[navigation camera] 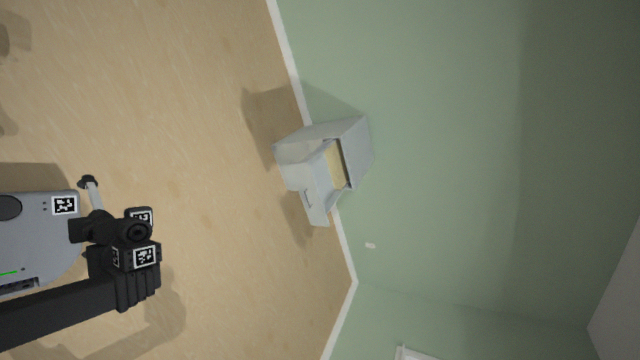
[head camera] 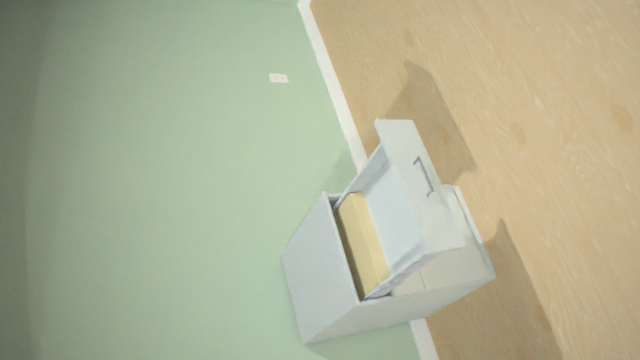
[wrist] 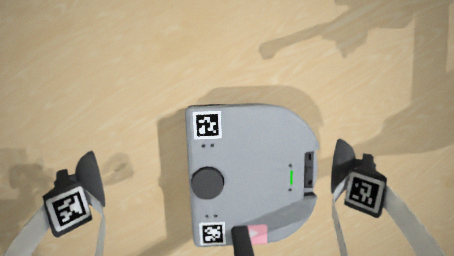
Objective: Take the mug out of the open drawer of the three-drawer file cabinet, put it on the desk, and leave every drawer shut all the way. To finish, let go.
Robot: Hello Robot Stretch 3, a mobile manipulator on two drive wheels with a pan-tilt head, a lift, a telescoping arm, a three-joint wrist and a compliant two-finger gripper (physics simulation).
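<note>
The grey-white file cabinet stands against the green wall. Its top drawer is pulled far out, with a dark handle on its front. A pale yellow panel or block shows at the drawer's inner end; the visible drawer floor is bare. The lower drawer fronts are partly hidden behind the open one; whether they are fully shut is hard to tell. The mug and the desk do not show in these views. My gripper is open and empty, its fingers wide apart above the robot base, away from the cabinet.
My robot base is on the wooden floor below the gripper. A white baseboard runs along the wall, which has an outlet. A room corner shows beyond the cabinet in the navigation view.
</note>
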